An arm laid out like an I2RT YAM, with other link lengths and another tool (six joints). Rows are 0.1 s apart.
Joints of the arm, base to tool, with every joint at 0 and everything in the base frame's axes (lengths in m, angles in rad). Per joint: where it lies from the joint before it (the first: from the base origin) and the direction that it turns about. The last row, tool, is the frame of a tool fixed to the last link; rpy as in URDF.
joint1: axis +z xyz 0 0 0.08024
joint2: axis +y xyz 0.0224 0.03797 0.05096
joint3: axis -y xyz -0.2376 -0.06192 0
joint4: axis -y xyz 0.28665 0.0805 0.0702
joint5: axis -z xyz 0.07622 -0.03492 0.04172
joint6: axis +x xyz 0.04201 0 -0.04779
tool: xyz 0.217 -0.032 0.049 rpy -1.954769 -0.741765 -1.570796
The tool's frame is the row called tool.
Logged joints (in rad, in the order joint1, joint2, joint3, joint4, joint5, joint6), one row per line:
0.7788 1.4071 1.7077 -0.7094 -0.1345 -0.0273
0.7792 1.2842 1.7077 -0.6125 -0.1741 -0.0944
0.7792 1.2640 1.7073 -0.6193 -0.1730 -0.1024
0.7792 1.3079 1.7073 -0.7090 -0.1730 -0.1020
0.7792 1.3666 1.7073 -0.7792 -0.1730 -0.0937
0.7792 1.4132 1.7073 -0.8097 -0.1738 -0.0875
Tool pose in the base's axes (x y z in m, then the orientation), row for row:
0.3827 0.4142 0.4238 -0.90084 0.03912 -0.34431 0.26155
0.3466 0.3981 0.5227 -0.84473 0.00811 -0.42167 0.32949
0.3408 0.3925 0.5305 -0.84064 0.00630 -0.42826 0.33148
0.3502 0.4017 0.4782 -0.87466 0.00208 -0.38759 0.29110
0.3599 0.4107 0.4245 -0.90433 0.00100 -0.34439 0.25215
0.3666 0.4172 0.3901 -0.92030 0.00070 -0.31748 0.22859
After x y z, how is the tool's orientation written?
As a quaternion, x y z w.
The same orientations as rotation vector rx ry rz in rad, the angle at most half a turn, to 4 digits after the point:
-2.4382 0.1059 -0.9319
-2.2099 0.0212 -1.1032
-2.1971 0.0165 -1.1193
-2.3321 0.0055 -1.0334
-2.4595 0.0027 -0.9366
-2.5338 0.0019 -0.8741

